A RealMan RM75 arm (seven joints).
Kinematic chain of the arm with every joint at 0, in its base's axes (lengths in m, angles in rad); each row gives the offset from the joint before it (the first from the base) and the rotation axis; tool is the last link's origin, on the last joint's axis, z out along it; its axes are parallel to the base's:
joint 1: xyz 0 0 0.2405 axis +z
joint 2: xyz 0 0 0 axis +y
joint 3: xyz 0 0 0.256 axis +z
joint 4: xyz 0 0 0 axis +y
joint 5: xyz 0 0 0.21 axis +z
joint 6: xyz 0 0 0 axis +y
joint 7: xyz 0 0 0.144 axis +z
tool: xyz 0 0 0
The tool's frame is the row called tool.
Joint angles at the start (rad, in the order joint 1, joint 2, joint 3, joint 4, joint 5, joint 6, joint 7): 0.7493, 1.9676, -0.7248, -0.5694, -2.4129, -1.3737, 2.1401
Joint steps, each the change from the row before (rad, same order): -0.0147, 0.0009, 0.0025, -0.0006, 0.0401, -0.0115, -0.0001; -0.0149, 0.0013, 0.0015, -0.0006, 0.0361, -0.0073, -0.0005; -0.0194, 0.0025, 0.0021, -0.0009, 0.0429, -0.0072, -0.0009; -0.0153, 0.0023, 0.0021, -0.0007, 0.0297, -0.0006, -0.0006
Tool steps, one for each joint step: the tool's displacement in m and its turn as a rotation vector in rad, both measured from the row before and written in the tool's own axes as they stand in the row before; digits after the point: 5 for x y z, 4 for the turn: 0.00217, 0.00170, -0.00077, -0.0287, -0.0269, 0.0229; 0.00241, 0.00092, -0.00077, -0.0229, -0.0255, 0.0211; 0.00340, 0.00072, -0.00102, -0.0258, -0.0317, 0.0262; 0.00272, -0.00039, -0.00095, -0.0137, -0.0250, 0.0202
